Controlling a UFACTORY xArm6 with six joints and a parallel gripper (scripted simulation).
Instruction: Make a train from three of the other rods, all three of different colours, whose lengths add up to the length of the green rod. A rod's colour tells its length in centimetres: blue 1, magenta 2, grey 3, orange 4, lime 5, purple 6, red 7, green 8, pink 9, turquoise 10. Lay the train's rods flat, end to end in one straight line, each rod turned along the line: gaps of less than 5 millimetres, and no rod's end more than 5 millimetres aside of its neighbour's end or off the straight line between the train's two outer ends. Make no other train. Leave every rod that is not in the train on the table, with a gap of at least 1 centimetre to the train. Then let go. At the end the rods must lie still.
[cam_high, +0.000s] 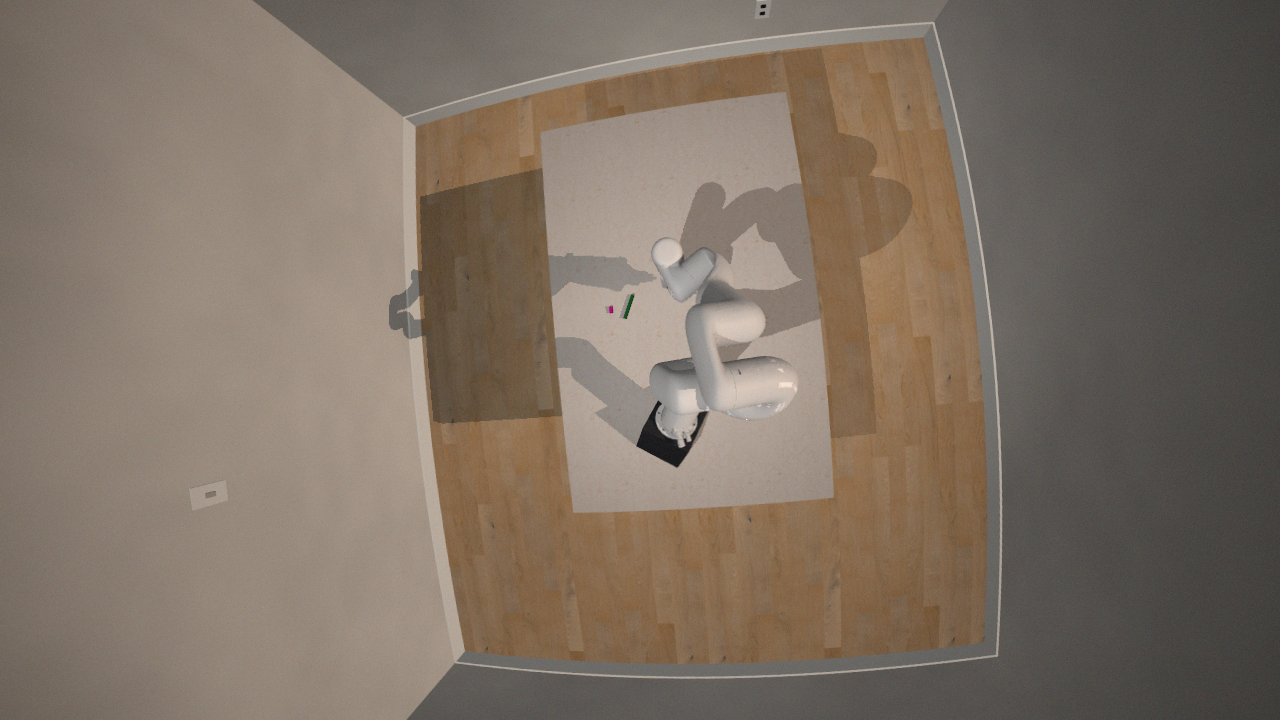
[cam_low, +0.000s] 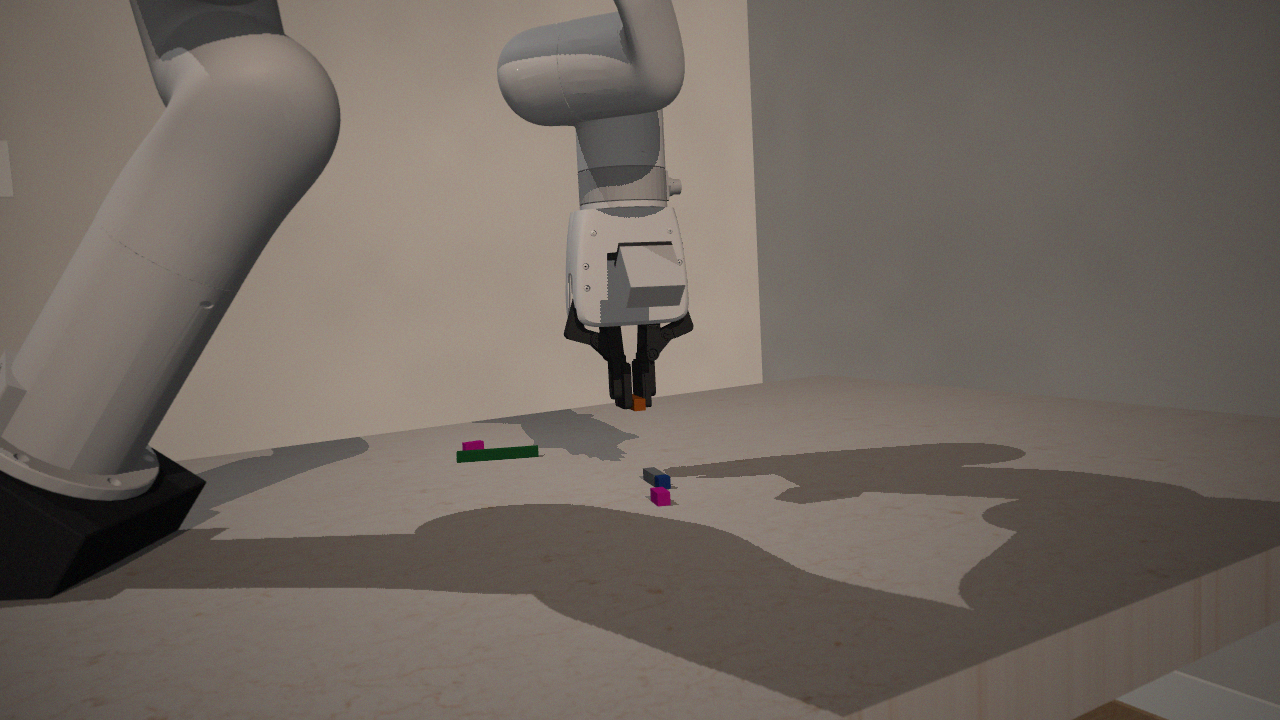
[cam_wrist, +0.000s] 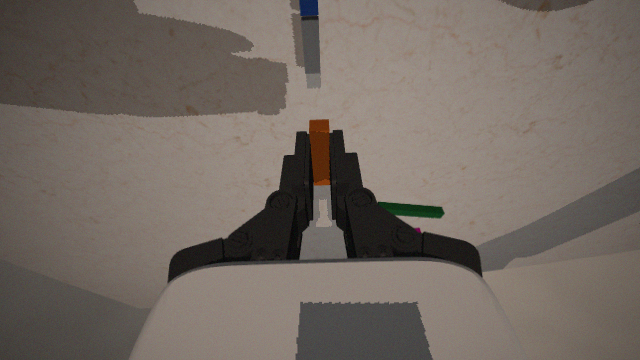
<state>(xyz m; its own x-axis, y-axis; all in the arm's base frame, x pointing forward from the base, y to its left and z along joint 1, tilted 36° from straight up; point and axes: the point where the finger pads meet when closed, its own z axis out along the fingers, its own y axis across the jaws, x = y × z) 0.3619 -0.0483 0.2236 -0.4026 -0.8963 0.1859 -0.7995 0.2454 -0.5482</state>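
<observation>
Now: hand 8 cm above the grey rod, 4 cm to the left of it and 1 cm past it. The rest, counted from my hand: green rod (17 cm to the left, 8 cm below, 3 cm behind); then blue rod (8 cm below, 6 cm to the right, 2 cm behind); then orange rod (2 cm below).
</observation>
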